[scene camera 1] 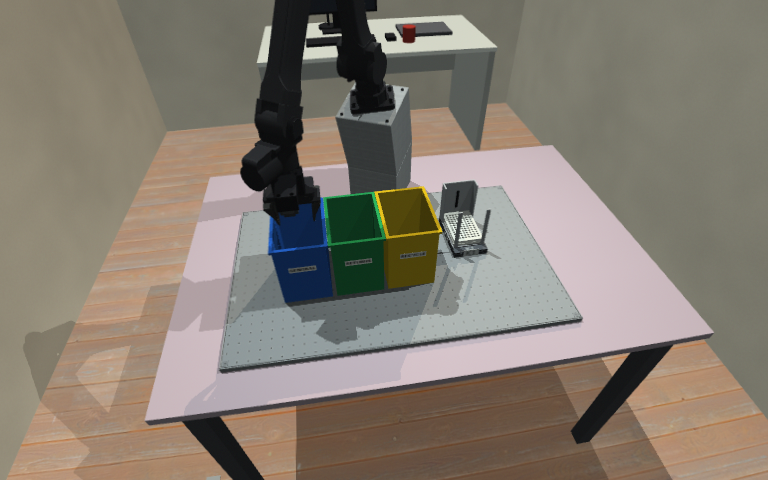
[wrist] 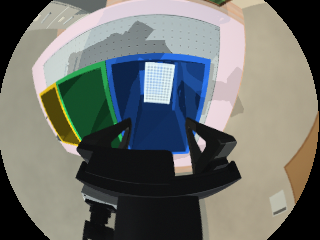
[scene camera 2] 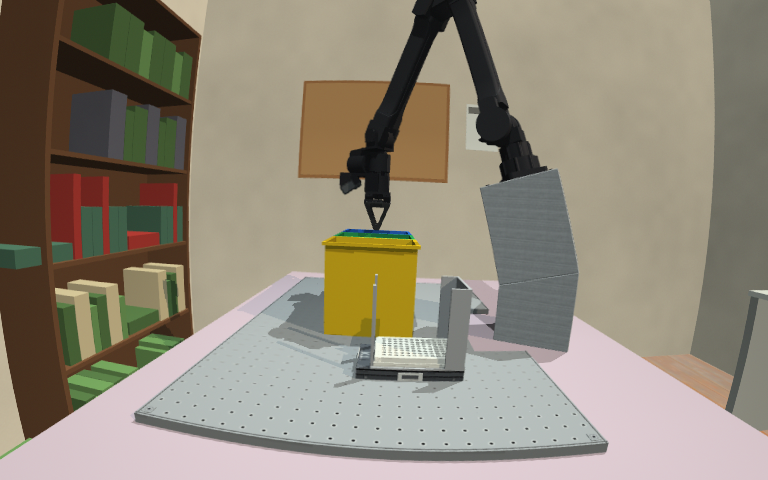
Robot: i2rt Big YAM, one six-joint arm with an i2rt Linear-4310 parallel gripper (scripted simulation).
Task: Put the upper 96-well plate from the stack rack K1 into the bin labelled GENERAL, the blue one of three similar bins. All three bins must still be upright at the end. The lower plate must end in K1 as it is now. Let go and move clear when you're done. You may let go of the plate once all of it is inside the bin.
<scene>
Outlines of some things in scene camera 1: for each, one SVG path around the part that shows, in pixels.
My gripper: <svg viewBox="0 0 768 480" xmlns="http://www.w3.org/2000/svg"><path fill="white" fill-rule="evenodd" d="M270 184L263 190L263 210L280 225L279 212L277 213L276 205L274 206L274 196ZM308 176L304 177L306 194L298 196L299 205L312 203L313 221L315 221L316 213L321 205L319 185L314 186L313 177Z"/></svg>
A yellow bin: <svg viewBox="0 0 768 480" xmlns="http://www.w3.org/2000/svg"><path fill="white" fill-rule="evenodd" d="M424 186L374 192L386 241L383 241L384 271L389 289L434 283L439 234L442 234L442 229Z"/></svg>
A blue general bin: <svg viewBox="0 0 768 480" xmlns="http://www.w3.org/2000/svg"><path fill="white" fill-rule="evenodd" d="M323 198L321 198L321 206L316 213L315 221L313 221L311 203L300 204L299 214L296 214L296 216L284 217L279 214L280 225L270 216L268 255L272 256L285 303L333 296Z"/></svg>
</scene>
